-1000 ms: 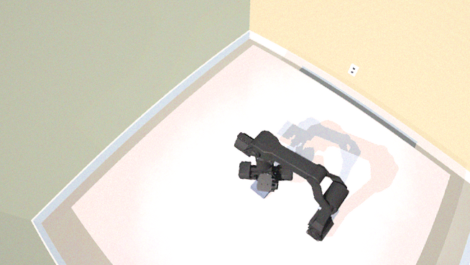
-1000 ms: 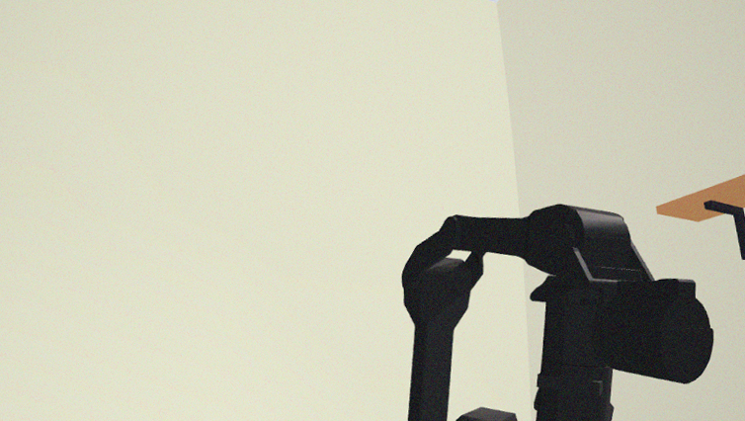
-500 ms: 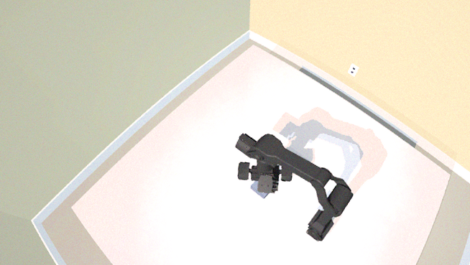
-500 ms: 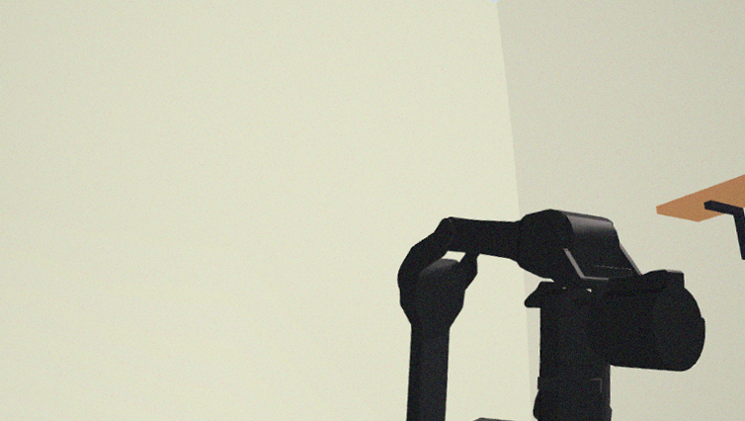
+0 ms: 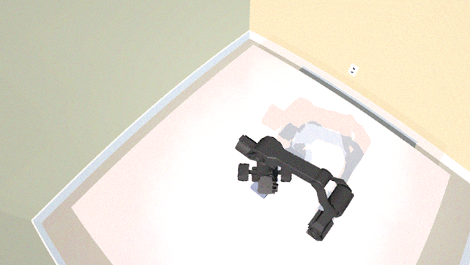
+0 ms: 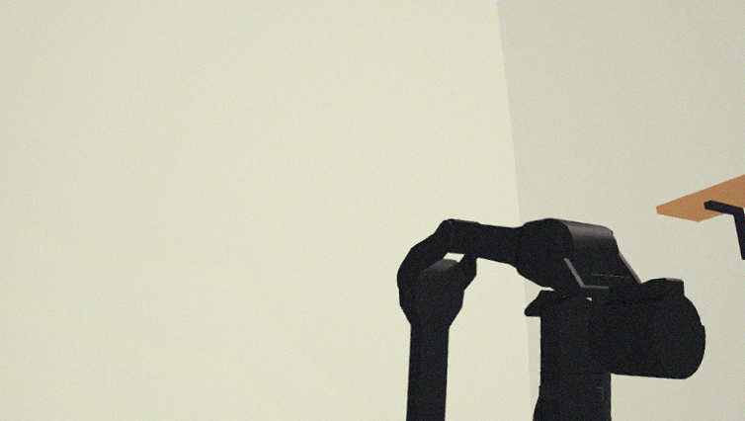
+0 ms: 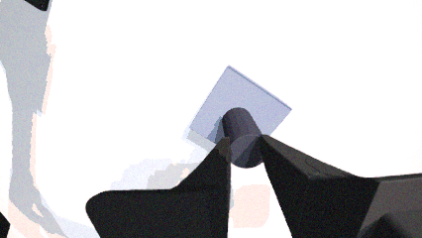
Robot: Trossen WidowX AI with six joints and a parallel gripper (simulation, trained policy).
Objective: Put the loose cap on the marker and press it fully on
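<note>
Now: gripper tip 20 mm above the dark cylindrical cap.
</note>
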